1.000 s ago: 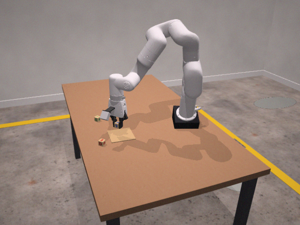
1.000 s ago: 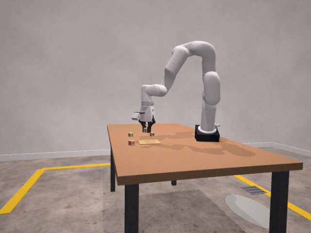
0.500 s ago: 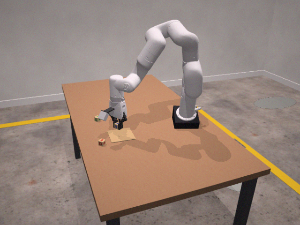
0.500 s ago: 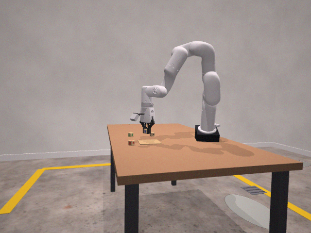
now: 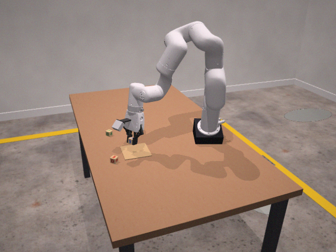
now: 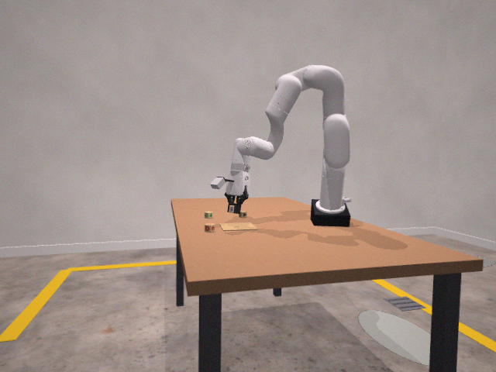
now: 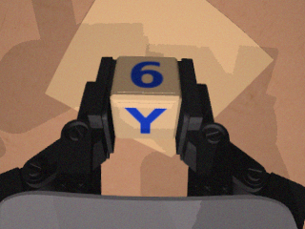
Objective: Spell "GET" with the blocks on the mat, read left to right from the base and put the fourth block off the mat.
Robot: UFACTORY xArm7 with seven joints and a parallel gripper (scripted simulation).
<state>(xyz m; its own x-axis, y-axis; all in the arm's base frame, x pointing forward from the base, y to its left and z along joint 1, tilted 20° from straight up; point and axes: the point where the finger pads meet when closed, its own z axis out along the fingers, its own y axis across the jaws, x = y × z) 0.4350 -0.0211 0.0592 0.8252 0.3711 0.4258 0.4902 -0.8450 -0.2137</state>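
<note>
The tan mat is 80 mm below my hand, 20 mm to the right of it and 20 mm behind it. The rest, counted from my hand: green-lettered block (250 mm to the right, 70 mm below, 70 mm ahead); then black-lettered block (240 mm to the right, 100 mm behind, 70 mm below); then red-lettered block (110 mm ahead, 70 mm below, 40 mm to the left).
</note>
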